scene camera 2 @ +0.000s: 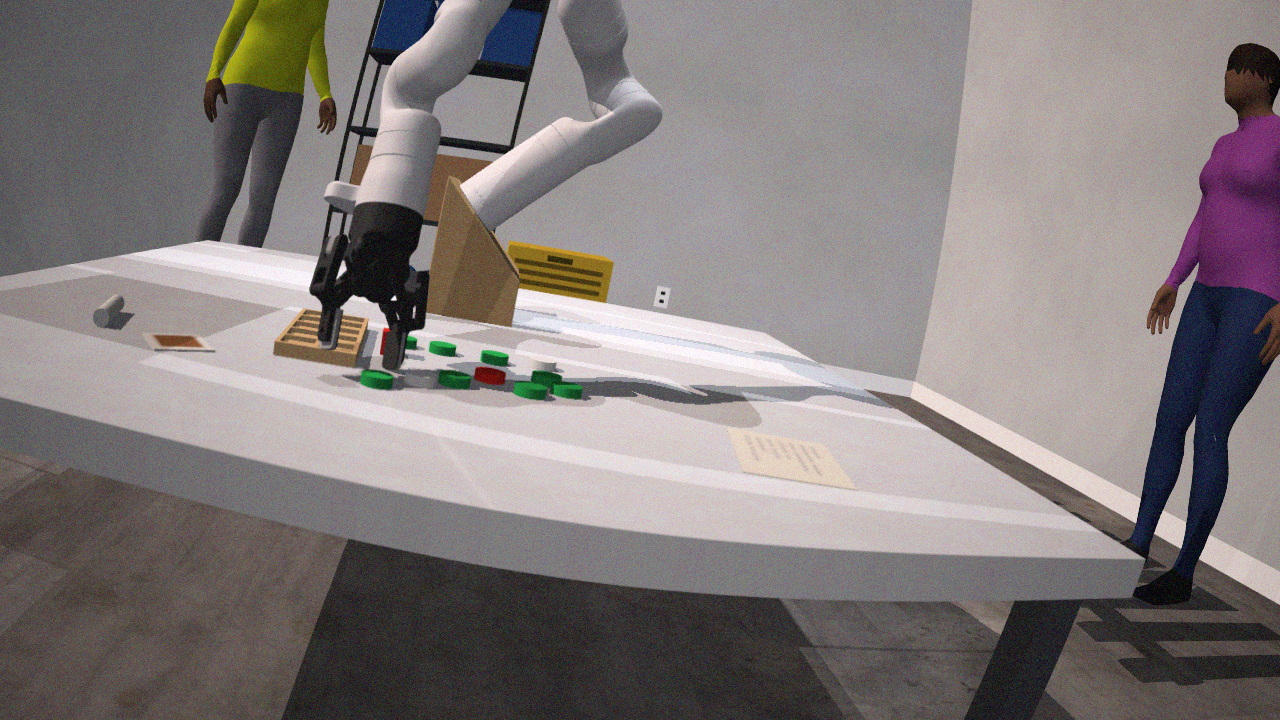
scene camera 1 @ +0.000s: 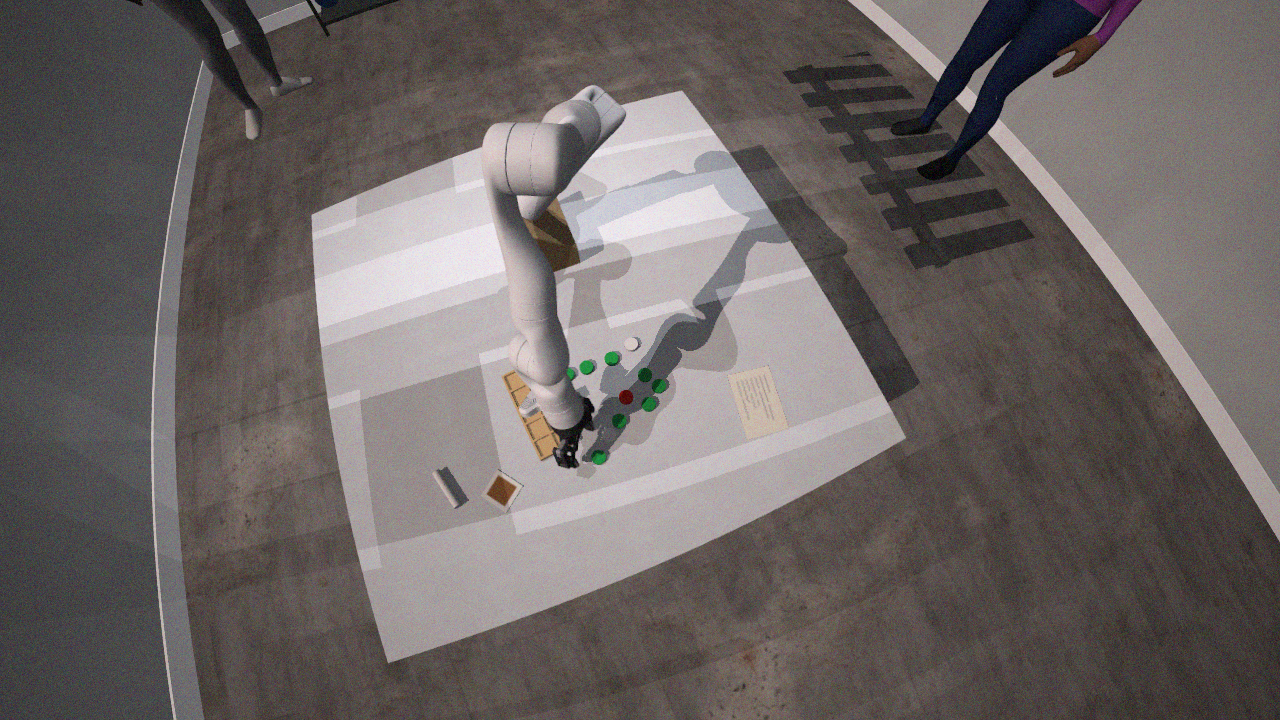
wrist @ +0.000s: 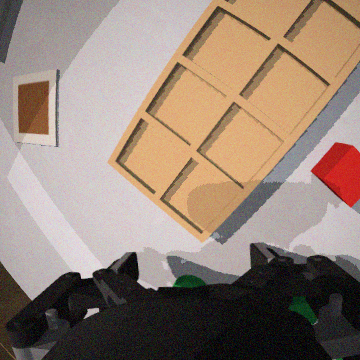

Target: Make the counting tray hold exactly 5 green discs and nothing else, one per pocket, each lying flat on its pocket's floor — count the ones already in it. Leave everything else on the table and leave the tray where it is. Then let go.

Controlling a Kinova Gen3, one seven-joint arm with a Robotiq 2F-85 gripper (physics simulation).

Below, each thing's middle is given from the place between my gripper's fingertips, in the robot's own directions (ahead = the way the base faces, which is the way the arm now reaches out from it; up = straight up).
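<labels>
There is the red cube (wrist: 330,169), and my hand is 120 mm past it. As for the wooden counting tray (scene camera 2: 299,340), I find it 80 mm to the right of my hand and 110 mm behind it, and it sits 10 mm below my hand as well.
</labels>
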